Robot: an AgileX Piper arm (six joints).
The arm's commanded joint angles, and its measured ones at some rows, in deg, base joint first. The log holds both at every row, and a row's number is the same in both.
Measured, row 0: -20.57, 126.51, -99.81, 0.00, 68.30, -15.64
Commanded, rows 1 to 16: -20.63, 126.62, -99.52, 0.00, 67.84, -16.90; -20.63, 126.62, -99.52, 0.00, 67.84, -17.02; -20.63, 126.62, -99.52, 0.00, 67.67, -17.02; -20.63, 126.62, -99.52, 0.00, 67.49, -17.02; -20.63, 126.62, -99.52, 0.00, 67.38, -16.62; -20.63, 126.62, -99.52, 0.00, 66.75, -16.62; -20.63, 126.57, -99.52, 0.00, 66.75, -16.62; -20.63, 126.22, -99.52, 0.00, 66.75, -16.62; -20.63, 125.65, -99.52, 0.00, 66.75, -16.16; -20.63, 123.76, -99.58, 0.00, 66.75, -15.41; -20.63, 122.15, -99.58, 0.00, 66.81, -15.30; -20.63, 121.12, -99.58, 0.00, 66.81, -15.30; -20.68, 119.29, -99.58, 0.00, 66.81, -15.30; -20.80, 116.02, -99.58, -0.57, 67.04, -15.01; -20.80, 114.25, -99.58, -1.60, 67.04, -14.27; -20.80, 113.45, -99.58, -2.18, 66.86, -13.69
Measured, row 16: -20.57, 115.97, -99.81, -0.52, 67.09, -14.84
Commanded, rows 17 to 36: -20.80, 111.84, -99.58, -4.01, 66.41, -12.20; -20.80, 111.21, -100.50, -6.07, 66.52, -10.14; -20.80, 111.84, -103.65, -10.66, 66.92, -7.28; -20.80, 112.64, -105.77, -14.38, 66.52, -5.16; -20.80, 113.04, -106.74, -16.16, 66.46, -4.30; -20.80, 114.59, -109.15, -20.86, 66.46, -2.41; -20.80, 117.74, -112.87, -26.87, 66.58, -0.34; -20.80, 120.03, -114.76, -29.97, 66.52, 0.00; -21.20, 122.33, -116.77, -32.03, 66.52, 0.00; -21.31, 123.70, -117.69, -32.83, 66.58, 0.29; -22.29, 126.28, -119.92, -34.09, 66.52, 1.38; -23.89, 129.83, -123.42, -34.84, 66.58, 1.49; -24.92, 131.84, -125.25, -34.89, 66.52, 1.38; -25.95, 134.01, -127.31, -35.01, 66.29, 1.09; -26.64, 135.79, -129.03, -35.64, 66.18, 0.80; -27.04, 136.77, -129.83, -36.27, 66.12, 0.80; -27.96, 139.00, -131.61, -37.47, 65.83, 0.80; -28.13, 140.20, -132.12, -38.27, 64.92, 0.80; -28.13, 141.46, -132.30, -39.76, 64.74, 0.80; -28.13, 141.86, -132.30, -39.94, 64.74, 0.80
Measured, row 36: -27.90, 140.55, -131.84, -38.04, 65.49, 1.03
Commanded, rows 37 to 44: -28.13, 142.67, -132.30, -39.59, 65.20, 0.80; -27.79, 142.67, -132.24, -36.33, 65.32, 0.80; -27.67, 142.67, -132.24, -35.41, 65.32, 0.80; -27.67, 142.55, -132.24, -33.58, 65.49, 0.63; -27.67, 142.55, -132.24, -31.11, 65.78, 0.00; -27.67, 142.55, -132.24, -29.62, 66.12, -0.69; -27.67, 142.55, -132.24, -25.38, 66.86, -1.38; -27.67, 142.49, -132.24, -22.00, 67.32, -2.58
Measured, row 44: -27.73, 142.84, -131.95, -25.95, 66.12, -0.92
